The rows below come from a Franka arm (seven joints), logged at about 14 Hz.
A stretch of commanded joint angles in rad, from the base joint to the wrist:
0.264, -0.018, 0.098, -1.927, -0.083, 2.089, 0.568
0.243, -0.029, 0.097, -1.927, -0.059, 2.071, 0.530
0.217, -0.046, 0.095, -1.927, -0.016, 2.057, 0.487
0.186, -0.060, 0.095, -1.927, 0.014, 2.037, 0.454
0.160, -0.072, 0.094, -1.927, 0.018, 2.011, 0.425
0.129, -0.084, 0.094, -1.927, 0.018, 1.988, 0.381
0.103, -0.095, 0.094, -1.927, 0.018, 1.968, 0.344
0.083, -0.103, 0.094, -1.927, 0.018, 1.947, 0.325
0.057, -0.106, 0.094, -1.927, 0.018, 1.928, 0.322
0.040, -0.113, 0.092, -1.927, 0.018, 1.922, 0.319
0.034, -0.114, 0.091, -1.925, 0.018, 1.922, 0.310
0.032, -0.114, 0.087, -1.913, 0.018, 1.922, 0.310
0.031, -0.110, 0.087, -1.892, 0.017, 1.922, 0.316
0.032, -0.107, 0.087, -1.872, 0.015, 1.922, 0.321
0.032, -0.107, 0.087, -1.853, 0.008, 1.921, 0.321
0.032, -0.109, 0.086, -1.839, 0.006, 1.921, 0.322
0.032, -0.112, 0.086, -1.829, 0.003, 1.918, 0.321
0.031, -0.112, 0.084, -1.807, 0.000, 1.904, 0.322
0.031, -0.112, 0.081, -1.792, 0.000, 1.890, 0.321
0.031, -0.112, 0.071, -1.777, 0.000, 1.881, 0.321
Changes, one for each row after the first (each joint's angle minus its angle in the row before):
-0.021, -0.011, -0.001, 0.000, 0.024, -0.018, -0.038
-0.026, -0.017, -0.002, 0.000, 0.043, -0.014, -0.043
-0.031, -0.014, 0.000, 0.000, 0.030, -0.020, -0.033
-0.026, -0.012, -0.001, 0.000, 0.004, -0.026, -0.029
-0.031, -0.012, 0.000, 0.000, 0.000, -0.023, -0.044
-0.026, -0.011, 0.000, 0.000, 0.000, -0.020, -0.037
-0.020, -0.008, 0.000, 0.000, 0.000, -0.021, -0.019
-0.026, -0.003, 0.000, 0.000, 0.000, -0.019, -0.003
-0.017, -0.007, -0.002, 0.000, 0.000, -0.006, -0.003
-0.006, -0.001, -0.001, 0.002, 0.000, 0.000, -0.009
-0.002, 0.000, -0.004, 0.012, 0.000, 0.000, 0.000
-0.001, 0.004, 0.000, 0.021, -0.001, 0.000, 0.006
0.001, 0.003, 0.000, 0.020, -0.002, 0.000, 0.005
0.000, 0.000, 0.000, 0.019, -0.007, -0.001, 0.000
0.000, -0.002, -0.001, 0.014, -0.002, 0.000, 0.001
0.000, -0.003, 0.000, 0.010, -0.003, -0.003, -0.001
-0.001, 0.000, -0.002, 0.022, -0.003, -0.014, 0.001
0.000, 0.000, -0.003, 0.015, 0.000, -0.014, -0.001
0.000, 0.000, -0.010, 0.015, 0.000, -0.009, 0.000

